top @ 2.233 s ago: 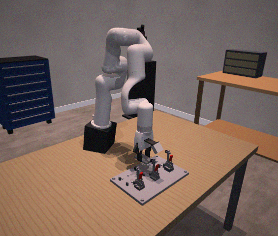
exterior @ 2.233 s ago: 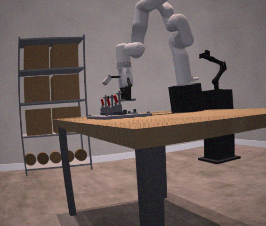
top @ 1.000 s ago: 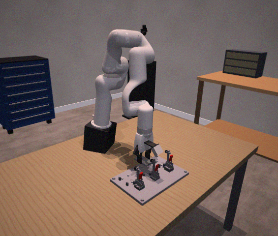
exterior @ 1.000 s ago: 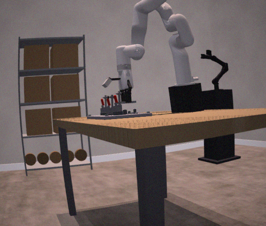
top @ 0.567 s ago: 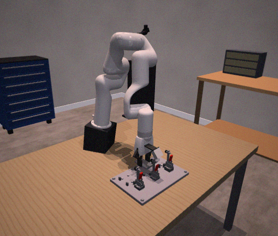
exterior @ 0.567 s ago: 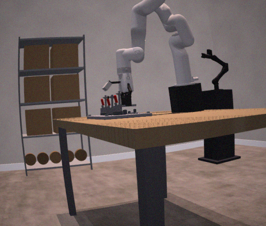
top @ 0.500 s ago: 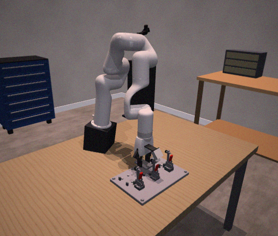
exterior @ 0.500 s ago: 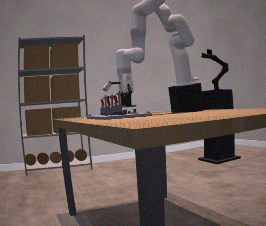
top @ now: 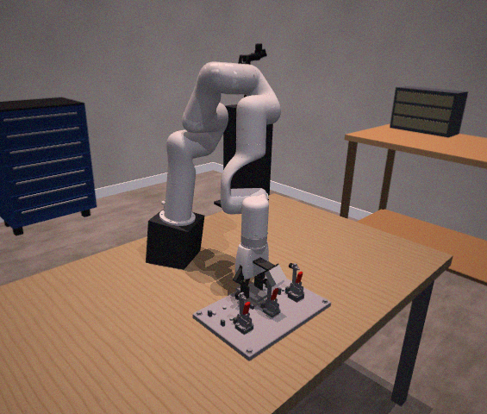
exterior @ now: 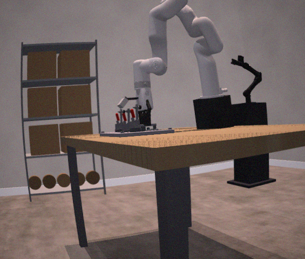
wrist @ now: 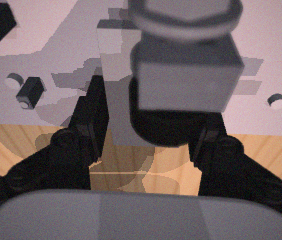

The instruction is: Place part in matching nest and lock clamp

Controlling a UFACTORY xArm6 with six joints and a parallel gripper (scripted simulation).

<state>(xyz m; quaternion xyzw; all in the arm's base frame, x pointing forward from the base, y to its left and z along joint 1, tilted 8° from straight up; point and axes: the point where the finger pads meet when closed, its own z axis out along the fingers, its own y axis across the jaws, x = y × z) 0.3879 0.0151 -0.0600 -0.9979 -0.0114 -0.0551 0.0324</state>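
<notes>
Right now my hand is 60 mm short of the grey fixture plate and 50 mm above it. From my hand the other things lie so: grey block part: 20 mm below.
</notes>
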